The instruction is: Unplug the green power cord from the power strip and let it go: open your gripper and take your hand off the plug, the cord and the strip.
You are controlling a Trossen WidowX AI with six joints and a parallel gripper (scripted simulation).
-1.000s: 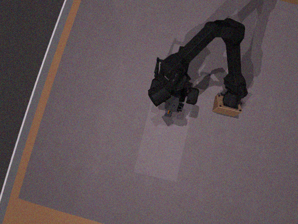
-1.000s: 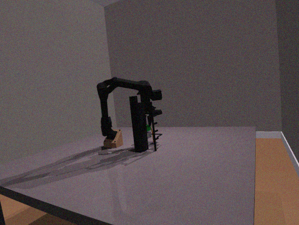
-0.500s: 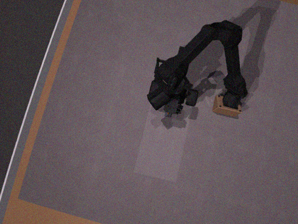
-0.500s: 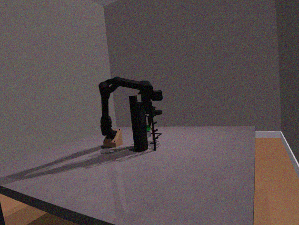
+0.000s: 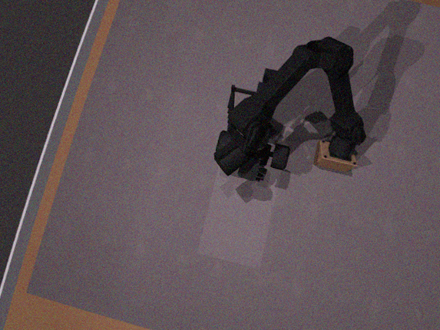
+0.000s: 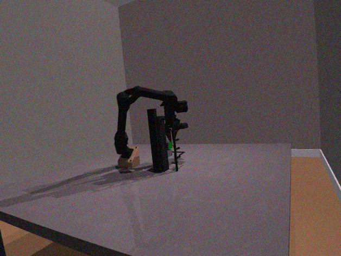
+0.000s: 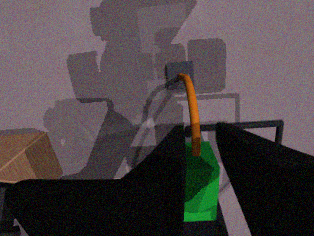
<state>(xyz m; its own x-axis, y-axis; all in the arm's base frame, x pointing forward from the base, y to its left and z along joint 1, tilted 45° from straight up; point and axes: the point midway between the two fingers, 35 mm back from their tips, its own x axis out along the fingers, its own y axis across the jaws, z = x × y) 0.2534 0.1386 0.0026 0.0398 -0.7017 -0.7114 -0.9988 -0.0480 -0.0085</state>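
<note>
Now: the green plug 7 cm to the right of my gripper tip and 1 cm ahead of it. The rest, counted from my gripper tip: black upright post 17 cm to the right, 3 cm above.
</note>
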